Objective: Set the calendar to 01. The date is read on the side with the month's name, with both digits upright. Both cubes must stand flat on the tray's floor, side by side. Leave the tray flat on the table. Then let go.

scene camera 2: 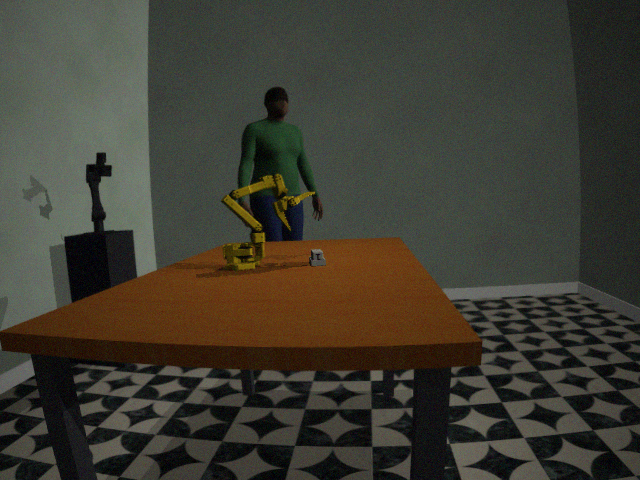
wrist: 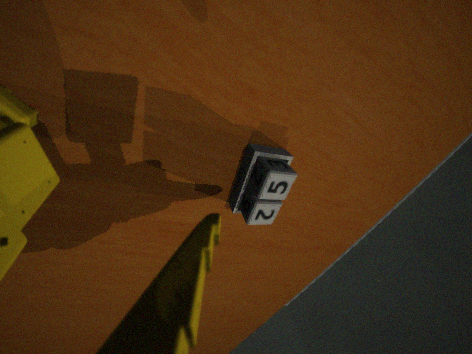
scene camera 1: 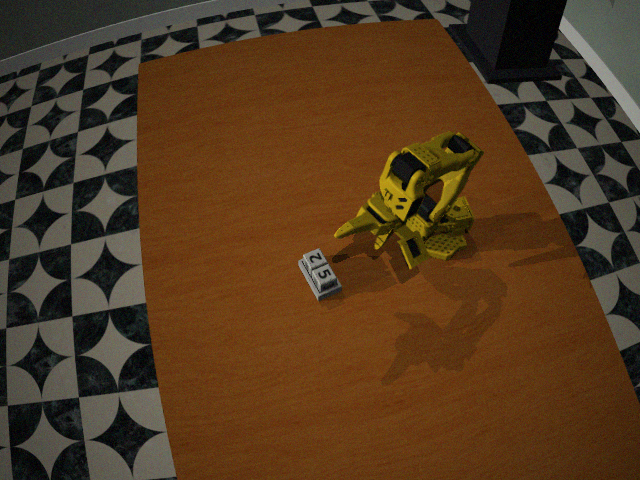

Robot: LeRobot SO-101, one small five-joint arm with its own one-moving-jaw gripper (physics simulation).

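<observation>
The grey tray lies flat on the table. Two white cubes stand side by side in it. One cube shows a 2 on top, the other shows a 5 on top. In scene camera 2 one cube hides the other; its end face has a dark mark, too small to read. Side digits are dark or hidden, and the month's name is not readable. My gripper is wide open and empty, above the table on the arm's side of the tray. One notched jaw shows in the wrist view.
The wooden table carries the arm's yellow base. The table's edge runs beyond the tray. A person in green stands behind the table. A dark pedestal stands beside it.
</observation>
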